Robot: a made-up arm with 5 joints. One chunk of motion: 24 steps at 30 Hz.
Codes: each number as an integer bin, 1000 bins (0 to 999) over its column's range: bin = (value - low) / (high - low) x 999, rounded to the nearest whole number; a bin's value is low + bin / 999 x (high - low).
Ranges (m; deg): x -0.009..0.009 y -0.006..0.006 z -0.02..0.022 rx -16.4..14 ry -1..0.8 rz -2..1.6
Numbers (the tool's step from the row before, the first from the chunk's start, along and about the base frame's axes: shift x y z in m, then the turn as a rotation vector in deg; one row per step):
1: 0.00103 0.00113 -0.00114 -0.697 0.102 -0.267
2: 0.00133 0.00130 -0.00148 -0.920 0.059 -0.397
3: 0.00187 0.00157 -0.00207 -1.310 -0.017 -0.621
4: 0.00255 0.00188 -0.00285 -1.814 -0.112 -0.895
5: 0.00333 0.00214 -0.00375 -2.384 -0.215 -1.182
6: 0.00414 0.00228 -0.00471 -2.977 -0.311 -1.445
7: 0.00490 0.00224 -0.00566 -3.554 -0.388 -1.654
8: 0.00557 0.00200 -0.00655 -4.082 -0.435 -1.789
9: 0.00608 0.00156 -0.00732 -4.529 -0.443 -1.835
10: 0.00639 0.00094 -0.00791 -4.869 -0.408 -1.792
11: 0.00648 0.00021 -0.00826 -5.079 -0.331 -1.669
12: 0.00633 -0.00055 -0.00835 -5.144 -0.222 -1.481
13: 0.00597 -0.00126 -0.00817 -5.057 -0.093 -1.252
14: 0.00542 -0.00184 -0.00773 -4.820 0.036 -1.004
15: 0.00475 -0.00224 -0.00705 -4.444 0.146 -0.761
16: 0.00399 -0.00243 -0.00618 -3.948 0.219 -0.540
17: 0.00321 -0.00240 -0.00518 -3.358 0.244 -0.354
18: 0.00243 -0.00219 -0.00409 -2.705 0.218 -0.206
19: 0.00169 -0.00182 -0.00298 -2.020 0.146 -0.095
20: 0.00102 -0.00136 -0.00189 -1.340 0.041 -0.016
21: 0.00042 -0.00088 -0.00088 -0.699 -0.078 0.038
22: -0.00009 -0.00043 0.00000 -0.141 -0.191 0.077
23: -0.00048 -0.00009 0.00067 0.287 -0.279 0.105
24: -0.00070 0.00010 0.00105 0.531 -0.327 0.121
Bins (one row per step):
1: 557 594 449 516 612 481
2: 573 608 441 509 588 445
3: 603 630 426 496 546 383
4: 641 656 408 479 493 307
5: 684 678 387 461 436 227
6: 729 689 364 441 382 154
7: 771 686 341 422 340 96
8: 809 666 320 405 314 59
9: 837 629 302 390 309 46
10: 854 578 288 379 329 58
11: 859 517 279 372 371 92
12: 851 454 277 370 432 144
13: 831 395 281 373 503 208
14: 800 346 292 381 575 276
15: 763 313 308 393 636 344
16: 721 297 329 409 677 405
17: 678 300 353 429 690 457
18: 634 317 378 450 676 498
19: 593 348 405 473 636 529
20: 556 386 431 495 578 551
21: 523 426 455 516 512 566
22: 495 464 476 534 449 576
23: 473 492 492 548 400 584
24: 461 508 501 556 374 589

